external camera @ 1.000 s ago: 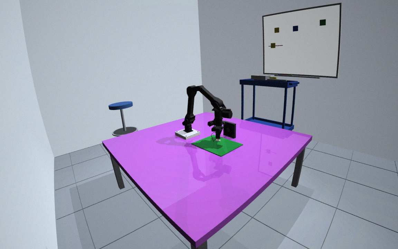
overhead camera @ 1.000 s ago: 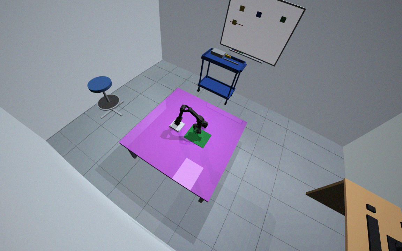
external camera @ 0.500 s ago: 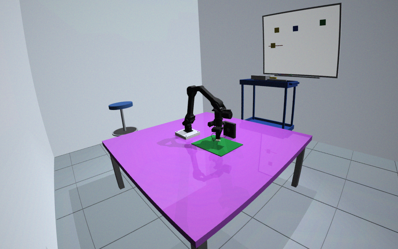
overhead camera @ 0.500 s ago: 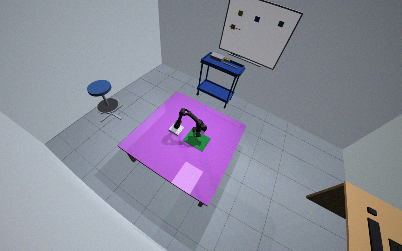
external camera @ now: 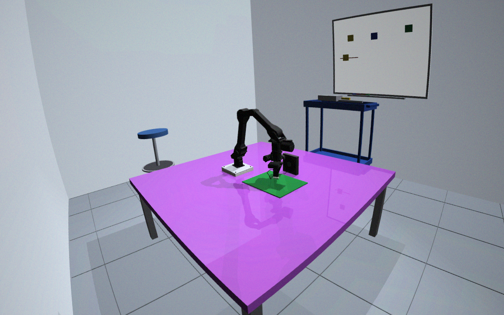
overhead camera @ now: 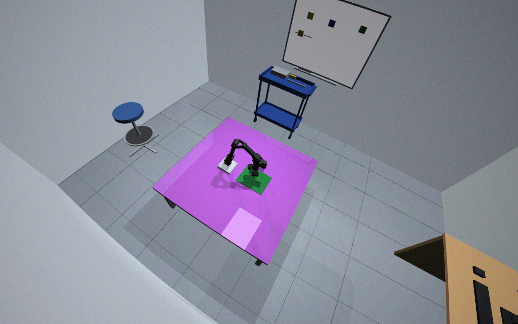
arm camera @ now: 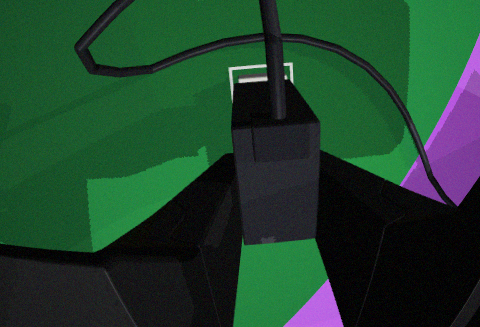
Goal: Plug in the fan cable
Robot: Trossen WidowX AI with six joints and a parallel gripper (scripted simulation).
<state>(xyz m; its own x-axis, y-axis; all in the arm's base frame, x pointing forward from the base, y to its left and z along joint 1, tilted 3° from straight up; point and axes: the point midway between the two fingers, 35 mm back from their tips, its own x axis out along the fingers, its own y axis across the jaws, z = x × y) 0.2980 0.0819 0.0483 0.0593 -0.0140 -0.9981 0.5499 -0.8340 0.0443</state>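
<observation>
Right now my gripper tip is 10 mm below the black fan plug and 10 mm past it. Round my gripper tip: black fan (120 mm to the left, 30 mm above, 20 mm behind); white four-pin header (30 mm below, 10 mm behind); green board (50 mm to the right, 40 mm below, 30 mm ahead).
</observation>
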